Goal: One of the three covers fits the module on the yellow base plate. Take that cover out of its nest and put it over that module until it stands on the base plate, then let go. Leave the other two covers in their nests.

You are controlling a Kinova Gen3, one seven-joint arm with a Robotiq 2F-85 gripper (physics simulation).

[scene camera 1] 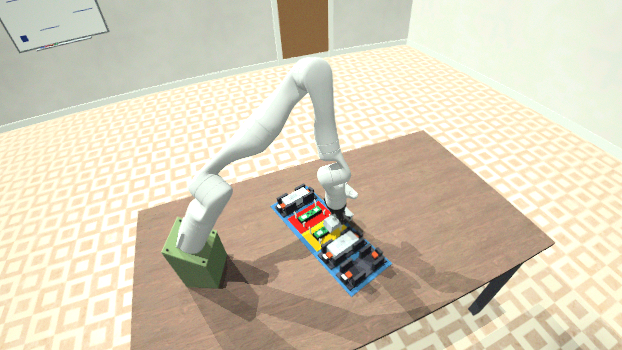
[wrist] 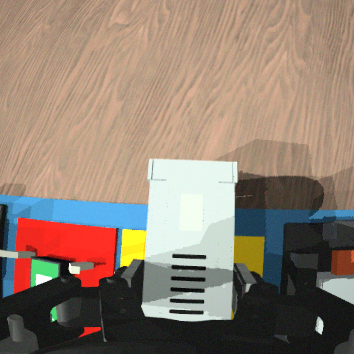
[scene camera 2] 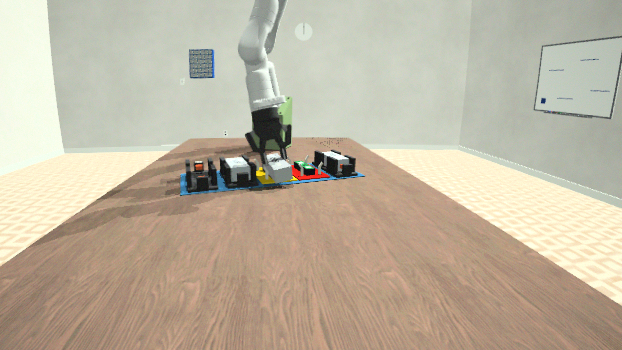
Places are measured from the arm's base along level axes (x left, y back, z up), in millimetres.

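Pixels of known places: gripper, fingertip midpoint: (scene camera 1: 337,218) (wrist: 187,277) (scene camera 2: 275,163); arm's base, origin of the base link: (scene camera 1: 191,241).
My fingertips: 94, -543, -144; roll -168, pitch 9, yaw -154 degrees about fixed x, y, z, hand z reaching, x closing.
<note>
Ahead of a thing's pixels: the offset from my fingertips to its top centre, as dx, dy, dz. "pt": to the spot under its first point. Level surfaces: height alone.
My gripper (scene camera 1: 340,218) (scene camera 2: 274,158) (wrist: 187,277) is shut on a pale grey cover with black slots @(+3, -4, +20) (scene camera 1: 331,223) (scene camera 2: 279,172) (wrist: 191,240). The cover looks slightly tilted and hangs over part of the yellow base plate @(+29, +79, -46) (scene camera 1: 312,242) (wrist: 251,250). The near half of the green module @(pt -32, +80, -25) (scene camera 1: 320,232) shows beside it in scene camera 1; the other half is hidden. Whether the cover touches module or plate cannot be told. One other cover @(-117, +11, -1) (scene camera 1: 343,243) (scene camera 2: 238,164) sits in the nest beside the yellow plate, another (scene camera 1: 295,197) (scene camera 2: 336,159) in the nest past the red plate. The end nest @(pt -215, -46, -42) (scene camera 1: 364,266) (scene camera 2: 202,182) is empty.
The red base plate (scene camera 1: 298,223) (scene camera 2: 323,176) (wrist: 65,237) carries a green module (scene camera 1: 310,214) (scene camera 2: 304,167) and thin pale posts. Similar posts stand on the yellow plate. Black nest walls rise close to the yellow plate. Everything sits on a blue board (scene camera 1: 352,292) (wrist: 90,209) on the wooden table @(dz -51) (scene camera 1: 425,200).
</note>
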